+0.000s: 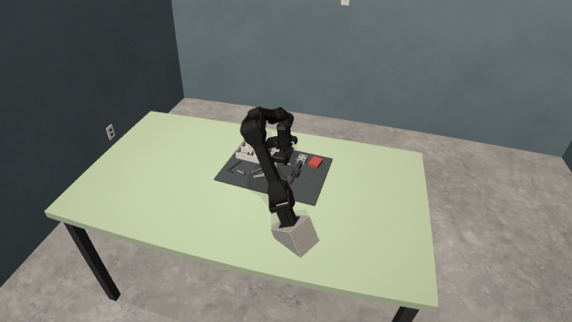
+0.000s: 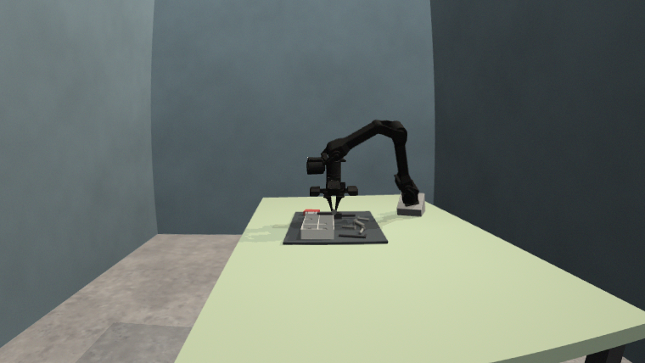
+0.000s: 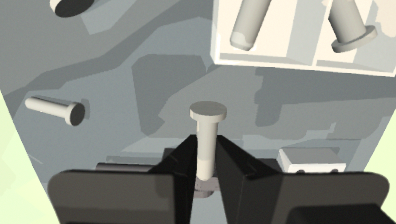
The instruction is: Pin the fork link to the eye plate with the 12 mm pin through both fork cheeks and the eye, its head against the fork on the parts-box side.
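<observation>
Right now my hand is 60 mm above the eye plate, 50 mm to the left of it and 20 mm short of it. The rest, counted from my hand: red block: 110 mm to the right, 100 mm ahead, 60 mm below; then white parts box: 150 mm to the left, 60 mm below, 50 mm ahead; then mat: 80 mm below, 50 mm to the left.
</observation>
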